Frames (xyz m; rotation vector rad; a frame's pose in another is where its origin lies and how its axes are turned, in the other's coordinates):
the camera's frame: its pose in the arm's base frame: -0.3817 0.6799 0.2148 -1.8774 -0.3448 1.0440
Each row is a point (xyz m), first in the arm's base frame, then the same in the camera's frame.
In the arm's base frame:
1: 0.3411 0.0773 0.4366
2: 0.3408 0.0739 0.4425
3: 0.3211 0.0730 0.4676
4: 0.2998 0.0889 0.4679
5: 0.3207 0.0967 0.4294
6: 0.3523 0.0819 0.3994
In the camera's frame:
1: -0.0490 0.0048 -0.9656
2: -0.0543 0.0017 -0.9686
3: -0.0797 -0.0150 -0.9589
4: -0.0830 -0.0199 -0.9330
5: -0.0457 0.0042 -0.9367
6: -0.0202 0.0312 -0.9639

